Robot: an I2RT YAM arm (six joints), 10 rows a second.
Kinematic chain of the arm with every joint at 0, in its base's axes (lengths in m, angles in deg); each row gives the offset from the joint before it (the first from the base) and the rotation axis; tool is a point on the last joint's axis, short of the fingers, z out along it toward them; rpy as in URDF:
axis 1: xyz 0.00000 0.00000 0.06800 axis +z
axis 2: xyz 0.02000 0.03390 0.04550 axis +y
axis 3: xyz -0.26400 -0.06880 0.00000 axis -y
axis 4: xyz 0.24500 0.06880 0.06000 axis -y
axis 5: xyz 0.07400 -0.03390 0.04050 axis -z
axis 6: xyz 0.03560 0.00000 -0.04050 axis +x
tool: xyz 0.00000 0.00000 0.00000 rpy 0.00 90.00 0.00
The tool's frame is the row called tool.
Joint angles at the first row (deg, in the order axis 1, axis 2, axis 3, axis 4, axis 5, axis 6):
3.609 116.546 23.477 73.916 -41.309 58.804
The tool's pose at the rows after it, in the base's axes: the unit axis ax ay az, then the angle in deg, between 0 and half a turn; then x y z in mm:
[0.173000, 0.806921, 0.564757, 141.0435, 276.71, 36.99, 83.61]
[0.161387, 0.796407, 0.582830, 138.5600, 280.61, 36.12, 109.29]
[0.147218, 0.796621, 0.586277, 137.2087, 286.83, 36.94, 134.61]
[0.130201, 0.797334, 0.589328, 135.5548, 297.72, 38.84, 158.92]
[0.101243, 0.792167, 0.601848, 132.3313, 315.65, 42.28, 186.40]
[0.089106, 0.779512, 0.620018, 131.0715, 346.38, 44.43, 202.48]
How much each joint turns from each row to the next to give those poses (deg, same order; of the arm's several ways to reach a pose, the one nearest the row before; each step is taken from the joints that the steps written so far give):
-0.882 -3.858 -0.800 -0.351 -0.614 0.082
-0.264 -6.128 0.695 -2.527 -0.527 1.317
0.086 -6.438 2.282 -7.386 -0.264 -0.872
0.263 -4.046 3.866 -6.404 -0.090 -1.143
0.440 -1.246 5.710 -2.931 -0.260 -0.797
0.001 4.208 7.988 -0.090 -0.880 1.753

